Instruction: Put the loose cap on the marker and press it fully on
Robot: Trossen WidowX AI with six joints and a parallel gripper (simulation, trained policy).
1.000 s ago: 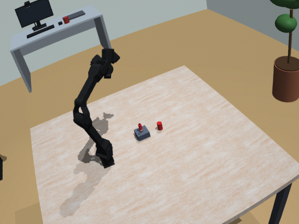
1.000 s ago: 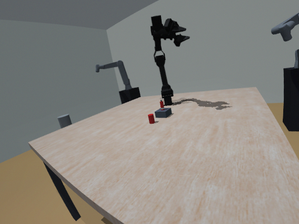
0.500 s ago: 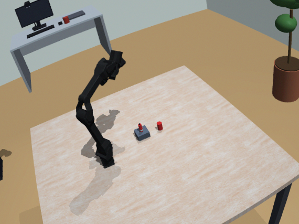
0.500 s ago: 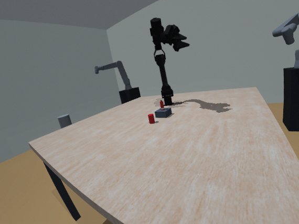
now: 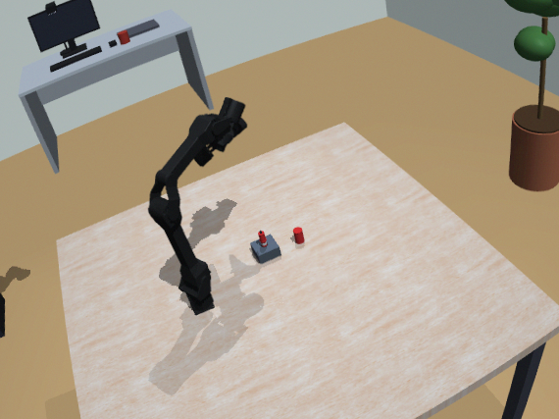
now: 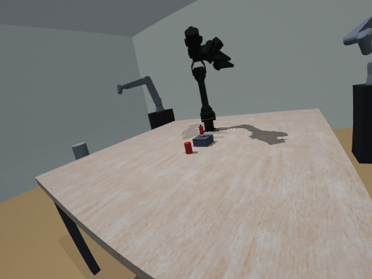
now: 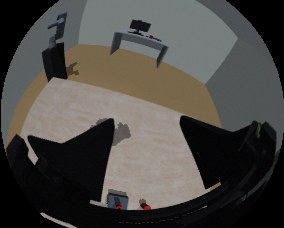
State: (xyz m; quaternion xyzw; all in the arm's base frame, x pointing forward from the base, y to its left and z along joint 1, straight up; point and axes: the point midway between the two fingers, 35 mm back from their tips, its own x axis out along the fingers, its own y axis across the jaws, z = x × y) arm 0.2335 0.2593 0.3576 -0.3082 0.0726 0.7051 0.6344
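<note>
Right now my gripper tip is 32 cm above the red cap, 20 cm to the left of it and 14 cm short of it. Also, from my gripper tip: red marker: 26 cm below, 19 cm to the right, 2 cm ahead; grey-blue holder block: 32 cm below, 19 cm to the right, 2 cm ahead.
</note>
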